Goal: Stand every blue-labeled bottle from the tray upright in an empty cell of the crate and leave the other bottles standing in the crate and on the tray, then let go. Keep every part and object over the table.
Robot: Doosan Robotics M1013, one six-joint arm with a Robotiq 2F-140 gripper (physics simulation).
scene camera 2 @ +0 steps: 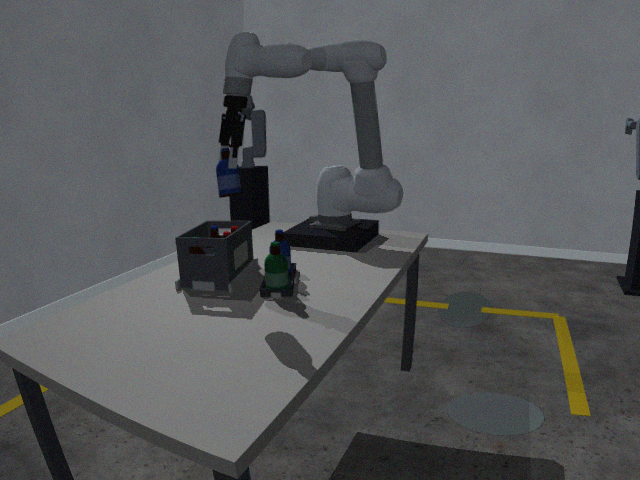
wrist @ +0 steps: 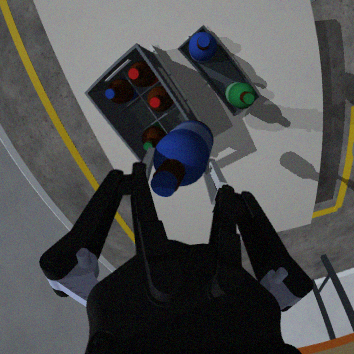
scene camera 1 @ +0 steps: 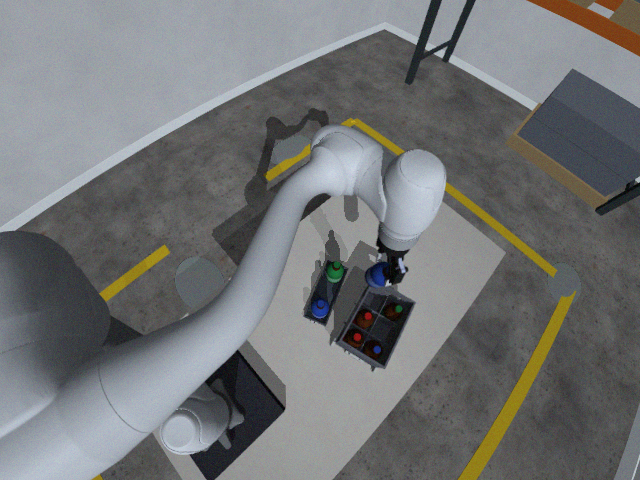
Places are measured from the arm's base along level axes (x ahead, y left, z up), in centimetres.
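Pixels of known places: gripper, fingertip midpoint: (scene camera 2: 227, 166) (wrist: 179, 162) (scene camera 1: 384, 272); arm's base, origin of the base link: (scene camera 2: 334, 224).
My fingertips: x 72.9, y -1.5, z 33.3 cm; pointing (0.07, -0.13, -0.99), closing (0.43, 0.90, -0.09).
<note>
For each thing: its middle in the pictures, then the offset to it from my fingertips. "spot": a spot on its surface instead. Level surfaces: height alone.
- crate, body centre: (wrist: 179, 96) (scene camera 2: 239, 255) (scene camera 1: 356, 306) dz -30.9, dx -5.7, dy -1.3 cm
- blue-capped, body centre: (wrist: 120, 90) (scene camera 1: 372, 349) dz -31.1, dx -12.0, dy -18.0 cm
- green-capped, body centre: (wrist: 153, 137) (scene camera 2: 195, 259) (scene camera 1: 392, 311) dz -31.1, dx +4.7, dy -12.7 cm
- tray, surface spot: (wrist: 220, 72) (scene camera 1: 326, 291) spot: dz -39.2, dx -9.6, dy +12.2 cm
- green bottle, body centre: (scene camera 2: 276, 266) (wrist: 241, 95) (scene camera 1: 335, 270) dz -31.4, dx -2.4, dy +15.9 cm
- pale table, its level: dz -39.7 cm
My gripper (scene camera 1: 391, 273) (scene camera 2: 231, 155) (wrist: 179, 162) is shut on a blue-labeled bottle (scene camera 1: 376, 274) (scene camera 2: 227, 180) (wrist: 184, 150), which leans slightly, cap up, clearly above the crate (scene camera 1: 399, 335) (scene camera 2: 204, 268) (wrist: 112, 69). In the wrist view it overlaps the crate's corner. The crate holds two red-capped bottles (scene camera 1: 364, 319) (wrist: 159, 98), one blue-capped (scene camera 1: 373, 349) (wrist: 121, 91) and one green-capped (scene camera 1: 393, 311) (wrist: 152, 135). One middle cell is empty; the corner cell beside the green-capped bottle looks empty but is partly hidden in the wrist view. Another blue-labeled bottle (scene camera 1: 320, 308) (scene camera 2: 285, 250) (wrist: 202, 46) stands in the tray (scene camera 1: 327, 291) (wrist: 220, 72).
A green bottle (scene camera 1: 334, 272) (scene camera 2: 276, 271) (wrist: 241, 95) stands at the tray's other end. The tray lies beside the crate on the pale table (scene camera 1: 361, 408) (scene camera 2: 155, 361). The crate's walls rise around its bottles. The arm's dark base plate (scene camera 2: 330, 240) is on the table.
</note>
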